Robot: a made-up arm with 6 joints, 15 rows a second.
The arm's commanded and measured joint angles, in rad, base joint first. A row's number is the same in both.
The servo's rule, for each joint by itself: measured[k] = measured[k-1] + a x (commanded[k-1-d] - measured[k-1]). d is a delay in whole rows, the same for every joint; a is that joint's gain. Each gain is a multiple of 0.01, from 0.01 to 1. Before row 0 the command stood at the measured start. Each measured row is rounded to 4 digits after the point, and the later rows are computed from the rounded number. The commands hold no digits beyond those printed.
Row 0, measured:
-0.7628 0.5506 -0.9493 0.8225 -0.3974 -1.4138
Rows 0 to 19, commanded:
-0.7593 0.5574 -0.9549 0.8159 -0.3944 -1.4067
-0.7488 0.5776 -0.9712 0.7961 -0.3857 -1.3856
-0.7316 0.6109 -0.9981 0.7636 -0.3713 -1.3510
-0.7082 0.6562 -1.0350 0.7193 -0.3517 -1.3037
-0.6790 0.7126 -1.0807 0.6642 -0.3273 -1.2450
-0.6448 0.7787 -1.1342 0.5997 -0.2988 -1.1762
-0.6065 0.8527 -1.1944 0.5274 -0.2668 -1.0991
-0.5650 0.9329 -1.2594 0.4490 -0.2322 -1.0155
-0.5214 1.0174 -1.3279 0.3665 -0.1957 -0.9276
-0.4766 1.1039 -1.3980 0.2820 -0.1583 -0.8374
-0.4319 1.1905 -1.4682 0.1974 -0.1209 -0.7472
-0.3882 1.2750 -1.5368 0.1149 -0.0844 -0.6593
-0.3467 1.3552 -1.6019 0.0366 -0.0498 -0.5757
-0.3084 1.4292 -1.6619 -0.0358 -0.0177 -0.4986
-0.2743 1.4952 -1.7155 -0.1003 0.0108 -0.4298
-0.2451 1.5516 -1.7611 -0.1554 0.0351 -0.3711
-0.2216 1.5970 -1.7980 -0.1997 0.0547 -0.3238
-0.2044 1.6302 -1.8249 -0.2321 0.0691 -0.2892
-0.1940 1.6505 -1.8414 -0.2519 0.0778 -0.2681
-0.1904 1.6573 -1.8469 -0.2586 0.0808 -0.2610
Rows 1 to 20, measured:
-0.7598 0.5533 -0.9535 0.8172 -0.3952 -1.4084
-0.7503 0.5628 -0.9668 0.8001 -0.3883 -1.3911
-0.7342 0.5816 -0.9903 0.7705 -0.3759 -1.3606
-0.7118 0.6107 -1.0238 0.7290 -0.3582 -1.3174
-0.6836 0.6504 -1.0665 0.6765 -0.3356 -1.2624
-0.6502 0.7004 -1.1173 0.6143 -0.3087 -1.1969
-0.6126 0.7598 -1.1751 0.5439 -0.2781 -1.1226
-0.5717 0.8273 -1.2383 0.4670 -0.2446 -1.0412
-0.5284 0.9014 -1.3055 0.3856 -0.2089 -0.9549
-0.4839 0.9804 -1.3749 0.3017 -0.1720 -0.8656
-0.4392 1.0623 -1.4449 0.2172 -0.1347 -0.7756
-0.3953 1.1453 -1.5138 0.1343 -0.0980 -0.6872
-0.3535 1.2272 -1.5799 0.0552 -0.0628 -0.6025
-0.3147 1.3060 -1.6414 -0.0185 -0.0299 -0.5235
-0.2800 1.3798 -1.6970 -0.0848 -0.0002 -0.4523
-0.2500 1.4468 -1.7451 -0.1420 0.0256 -0.3906
-0.2256 1.5054 -1.7848 -0.1887 0.0468 -0.3398
-0.2074 1.5541 -1.8149 -0.2239 0.0631 -0.3013
-0.1959 1.5917 -1.8348 -0.2466 0.0738 -0.2761
-0.1912 1.6173 -1.8439 -0.2563 0.0789 -0.2646
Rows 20 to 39, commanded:
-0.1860 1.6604 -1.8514 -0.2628 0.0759 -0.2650
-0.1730 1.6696 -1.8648 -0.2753 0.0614 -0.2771
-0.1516 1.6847 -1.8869 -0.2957 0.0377 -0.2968
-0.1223 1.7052 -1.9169 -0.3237 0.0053 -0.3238
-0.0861 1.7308 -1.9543 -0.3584 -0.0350 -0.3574
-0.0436 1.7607 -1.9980 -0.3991 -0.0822 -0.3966
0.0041 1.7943 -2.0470 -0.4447 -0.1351 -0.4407
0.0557 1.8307 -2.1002 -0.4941 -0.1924 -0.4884
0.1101 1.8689 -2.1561 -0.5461 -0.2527 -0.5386
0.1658 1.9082 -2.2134 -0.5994 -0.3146 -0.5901
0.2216 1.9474 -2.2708 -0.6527 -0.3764 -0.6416
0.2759 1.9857 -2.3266 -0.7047 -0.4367 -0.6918
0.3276 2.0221 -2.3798 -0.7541 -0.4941 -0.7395
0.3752 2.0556 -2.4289 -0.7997 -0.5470 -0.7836
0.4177 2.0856 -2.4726 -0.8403 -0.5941 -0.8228
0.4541 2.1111 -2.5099 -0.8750 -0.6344 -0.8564
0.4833 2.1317 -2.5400 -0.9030 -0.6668 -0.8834
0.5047 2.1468 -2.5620 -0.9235 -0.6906 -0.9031
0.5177 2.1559 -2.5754 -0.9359 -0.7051 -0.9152
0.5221 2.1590 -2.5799 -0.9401 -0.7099 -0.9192
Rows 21 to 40, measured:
-0.1867 1.6341 -1.8495 -0.2616 0.0767 -0.2649
-0.1749 1.6479 -1.8610 -0.2727 0.0655 -0.2742
-0.1549 1.6623 -1.8804 -0.2913 0.0452 -0.2914
-0.1269 1.6790 -1.9078 -0.3175 0.0161 -0.3160
-0.0918 1.6992 -1.9427 -0.3506 -0.0212 -0.3475
-0.0503 1.7232 -1.9842 -0.3899 -0.0657 -0.3848
-0.0035 1.7509 -2.0313 -0.4343 -0.1164 -0.4273
0.0474 1.7820 -2.0830 -0.4827 -0.1719 -0.4737
0.1013 1.8159 -2.1378 -0.5341 -0.2309 -0.5230
0.1568 1.8519 -2.1945 -0.5870 -0.2920 -0.5740
0.2125 1.8891 -2.2517 -0.6402 -0.3536 -0.6254
0.2670 1.9268 -2.3079 -0.6924 -0.4143 -0.6759
0.3191 1.9640 -2.3618 -0.7424 -0.4726 -0.7242
0.3673 1.9997 -2.4121 -0.7888 -0.5269 -0.7693
0.4106 2.0332 -2.4575 -0.8305 -0.5760 -0.8100
0.4480 2.0636 -2.4968 -0.8665 -0.6186 -0.8453
0.4784 2.0902 -2.5292 -0.8961 -0.6538 -0.8743
0.5010 2.1123 -2.5538 -0.9183 -0.6807 -0.8962
0.5154 2.1293 -2.5700 -0.9326 -0.6985 -0.9106
0.5212 2.1409 -2.5774 -0.9387 -0.7068 -0.9171

